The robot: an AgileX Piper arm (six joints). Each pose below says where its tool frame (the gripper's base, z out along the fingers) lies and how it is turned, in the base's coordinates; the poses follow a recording.
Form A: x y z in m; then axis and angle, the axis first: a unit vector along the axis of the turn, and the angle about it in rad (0 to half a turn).
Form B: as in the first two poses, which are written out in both.
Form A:
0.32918 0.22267 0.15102 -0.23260 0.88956 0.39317 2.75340
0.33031 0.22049 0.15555 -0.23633 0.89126 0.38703 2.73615
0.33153 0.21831 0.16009 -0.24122 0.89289 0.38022 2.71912
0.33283 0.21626 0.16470 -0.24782 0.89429 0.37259 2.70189
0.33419 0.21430 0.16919 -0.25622 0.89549 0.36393 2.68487
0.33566 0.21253 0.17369 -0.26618 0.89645 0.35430 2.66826
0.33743 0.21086 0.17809 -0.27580 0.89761 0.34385 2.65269
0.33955 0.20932 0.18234 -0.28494 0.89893 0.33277 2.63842
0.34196 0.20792 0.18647 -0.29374 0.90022 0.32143 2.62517
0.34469 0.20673 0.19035 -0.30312 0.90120 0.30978 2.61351
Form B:
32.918 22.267 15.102 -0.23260 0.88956 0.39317 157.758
33.031 22.049 15.555 -0.23633 0.89127 0.38703 156.770
33.153 21.831 16.009 -0.24122 0.89289 0.38022 155.794
33.283 21.626 16.470 -0.24782 0.89429 0.37259 154.807
33.419 21.430 16.919 -0.25622 0.89549 0.36393 153.832
33.566 21.253 17.369 -0.26618 0.89645 0.35430 152.880
33.743 21.086 17.809 -0.27580 0.89761 0.34385 151.988
33.955 20.932 18.234 -0.28494 0.89893 0.33277 151.170
34.196 20.792 18.647 -0.29374 0.90022 0.32143 150.411
34.469 20.673 19.035 -0.30312 0.90120 0.30978 149.743

